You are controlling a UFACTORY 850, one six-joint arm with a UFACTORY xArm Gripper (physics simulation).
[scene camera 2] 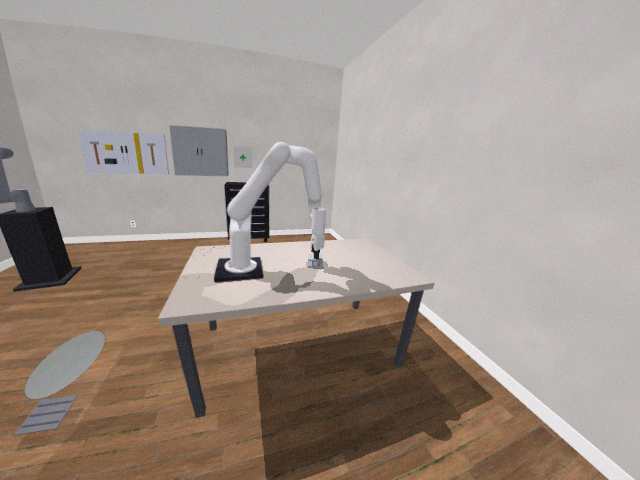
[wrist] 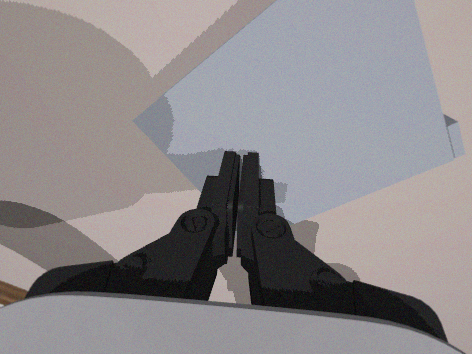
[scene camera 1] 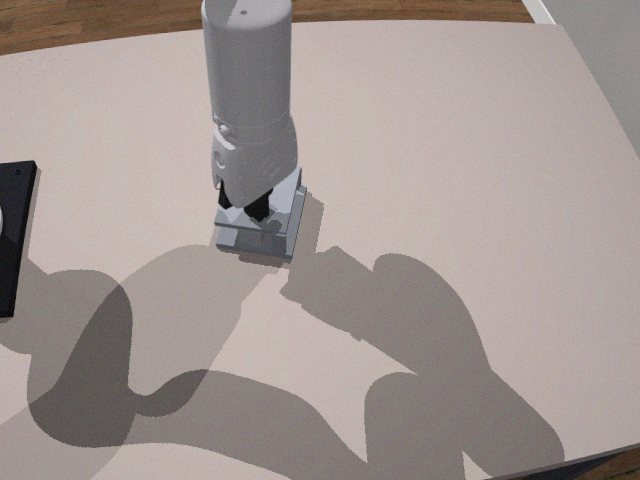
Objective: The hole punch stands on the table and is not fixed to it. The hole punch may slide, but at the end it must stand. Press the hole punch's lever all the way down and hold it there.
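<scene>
The blue-grey hole punch [scene camera 1: 295, 227] [scene camera 2: 315, 264] stands upright on the table [scene camera 1: 439, 155] [scene camera 2: 217, 308]. Its flat lever plate [scene camera 1: 285, 198] [wrist: 310, 100] lies over the base; in scene camera 1 its near edge stands a little above the base, with a gap showing between them. My gripper [scene camera 1: 261, 219] [scene camera 2: 315, 256] [wrist: 241, 176] is shut and empty. Its fingertips are at the lever's top, near one edge, and seem to touch it. The wrist view shows the lever covering most of the base. The fingers and gripper body hide part of the lever in scene camera 1.
The robot's black base plate [scene camera 1: 18, 242] [scene camera 2: 238, 275] is on the table to the left of the punch. A black drawer cabinet [scene camera 2: 262, 217] stands behind the table. Shadows of the arm fall across the table top.
</scene>
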